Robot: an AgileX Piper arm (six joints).
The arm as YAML. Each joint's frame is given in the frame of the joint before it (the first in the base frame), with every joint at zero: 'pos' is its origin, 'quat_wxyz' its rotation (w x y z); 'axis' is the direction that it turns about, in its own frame. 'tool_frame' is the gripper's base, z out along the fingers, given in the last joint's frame.
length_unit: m
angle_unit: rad
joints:
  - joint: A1
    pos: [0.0, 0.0, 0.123]
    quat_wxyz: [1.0, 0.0, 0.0, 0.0]
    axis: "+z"
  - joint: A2
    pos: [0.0, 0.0, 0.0]
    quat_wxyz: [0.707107, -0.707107, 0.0, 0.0]
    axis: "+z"
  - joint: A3
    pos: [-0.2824, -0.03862, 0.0]
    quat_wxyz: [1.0, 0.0, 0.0, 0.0]
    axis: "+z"
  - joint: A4
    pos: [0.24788, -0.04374, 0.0]
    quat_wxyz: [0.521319, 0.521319, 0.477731, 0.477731]
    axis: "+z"
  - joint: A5
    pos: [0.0, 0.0, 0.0]
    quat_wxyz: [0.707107, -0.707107, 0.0, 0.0]
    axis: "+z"
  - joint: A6
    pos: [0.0, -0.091, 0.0]
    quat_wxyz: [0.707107, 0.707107, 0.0, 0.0]
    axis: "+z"
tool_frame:
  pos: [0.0, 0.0, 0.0]
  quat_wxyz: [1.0, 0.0, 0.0, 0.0]
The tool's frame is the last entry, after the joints.
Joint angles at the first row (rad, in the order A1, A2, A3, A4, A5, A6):
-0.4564 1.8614 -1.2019 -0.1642 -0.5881 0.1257
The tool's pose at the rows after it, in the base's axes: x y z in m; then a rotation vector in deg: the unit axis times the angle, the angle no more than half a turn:
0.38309 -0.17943 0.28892 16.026 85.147 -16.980
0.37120 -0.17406 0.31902 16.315 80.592 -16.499
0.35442 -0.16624 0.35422 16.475 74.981 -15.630
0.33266 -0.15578 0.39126 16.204 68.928 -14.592
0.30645 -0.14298 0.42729 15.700 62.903 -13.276
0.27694 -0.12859 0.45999 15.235 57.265 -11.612
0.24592 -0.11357 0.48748 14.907 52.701 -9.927
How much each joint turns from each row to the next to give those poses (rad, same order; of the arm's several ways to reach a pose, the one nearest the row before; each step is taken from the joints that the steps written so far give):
0.0000 -0.0533 0.0007 0.0101 -0.0032 0.0097
0.0000 -0.0715 0.0007 0.0096 -0.0048 0.0209
0.0000 -0.0861 0.0002 0.0090 -0.0079 0.0291
0.0000 -0.0959 0.0000 0.0051 -0.0070 0.0324
0.0000 -0.1015 0.0000 0.0016 -0.0019 0.0375
0.0000 -0.1032 0.0000 0.0006 0.0066 0.0425
0.0000 -0.1016 0.0000 -0.0009 0.0237 0.0423

